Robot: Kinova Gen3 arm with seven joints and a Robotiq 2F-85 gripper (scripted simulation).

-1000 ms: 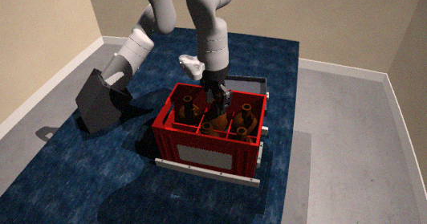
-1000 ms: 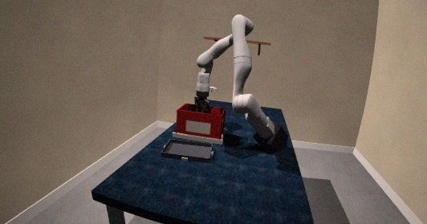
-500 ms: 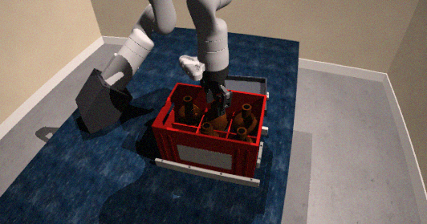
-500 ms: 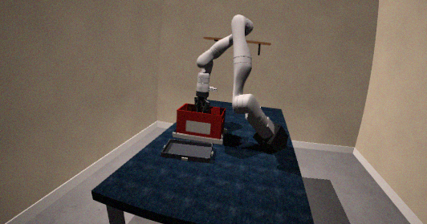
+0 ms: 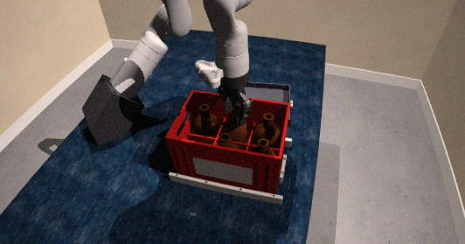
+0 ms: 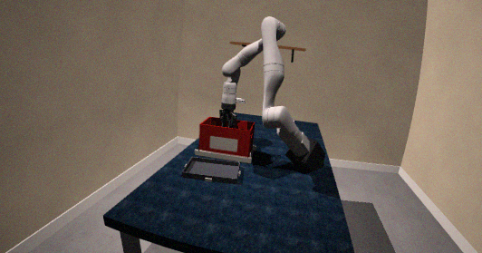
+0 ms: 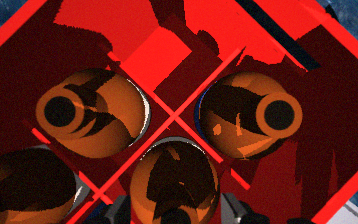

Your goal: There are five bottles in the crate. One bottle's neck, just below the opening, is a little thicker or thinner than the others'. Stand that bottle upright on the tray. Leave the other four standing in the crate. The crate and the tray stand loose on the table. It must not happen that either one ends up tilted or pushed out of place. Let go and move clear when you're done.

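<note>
Now: hand 20 mm short of the crate, 40 mm to the left of it and 70 mm above it. From my hand the other things lie so: grey tray: 70 mm behind, 220 mm to the left, 140 mm below.
</note>
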